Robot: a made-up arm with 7 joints.
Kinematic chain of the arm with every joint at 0, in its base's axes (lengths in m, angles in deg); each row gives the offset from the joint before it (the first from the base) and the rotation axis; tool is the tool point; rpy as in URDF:
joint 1: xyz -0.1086 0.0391 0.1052 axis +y
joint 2: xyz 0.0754 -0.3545 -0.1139 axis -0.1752 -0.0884 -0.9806
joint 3: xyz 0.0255 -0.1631 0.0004 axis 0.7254 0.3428 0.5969
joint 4: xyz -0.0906 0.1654 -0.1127 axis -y
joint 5: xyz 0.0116 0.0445 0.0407 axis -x
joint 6: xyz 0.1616 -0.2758 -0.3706 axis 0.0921 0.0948 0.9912
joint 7: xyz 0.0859 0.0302 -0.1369 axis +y
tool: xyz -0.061 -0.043 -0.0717 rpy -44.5 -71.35 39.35
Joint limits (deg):
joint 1: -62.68..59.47
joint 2: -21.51..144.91
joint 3: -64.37..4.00
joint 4: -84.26..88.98
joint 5: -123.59..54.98
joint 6: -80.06..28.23
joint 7: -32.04..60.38
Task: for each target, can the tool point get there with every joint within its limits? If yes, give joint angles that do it. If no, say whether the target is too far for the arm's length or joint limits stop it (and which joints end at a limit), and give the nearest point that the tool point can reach.
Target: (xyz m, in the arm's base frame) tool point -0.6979 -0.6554 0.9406
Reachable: no: joint limits stop it (at a limit: joint 1, joint 3, joint 7) | nearest point -0.6254 -0.5807 0.6973 | short by 0.265 m
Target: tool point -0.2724 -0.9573 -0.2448
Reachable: yes | joints 7.91 93.90 -35.54 36.83 -48.87 -65.21 45.60
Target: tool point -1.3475 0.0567 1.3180
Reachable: no: too far | nearest point -0.8283 -0.1761 0.6072 | short by 0.911 m
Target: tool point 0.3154 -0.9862 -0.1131
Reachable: yes | joints -47.37 94.38 -38.28 27.21 -76.90 -3.50 36.29
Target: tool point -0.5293 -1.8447 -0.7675
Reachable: no: too far | nearest point -0.3823 -1.1321 -0.4626 | short by 0.789 m
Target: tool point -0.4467 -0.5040 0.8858
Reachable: no: joint limits stop it (at a limit: joint 1, joint 3, joint 7) | nearest point -0.4450 -0.4814 0.7474 | short by 0.140 m
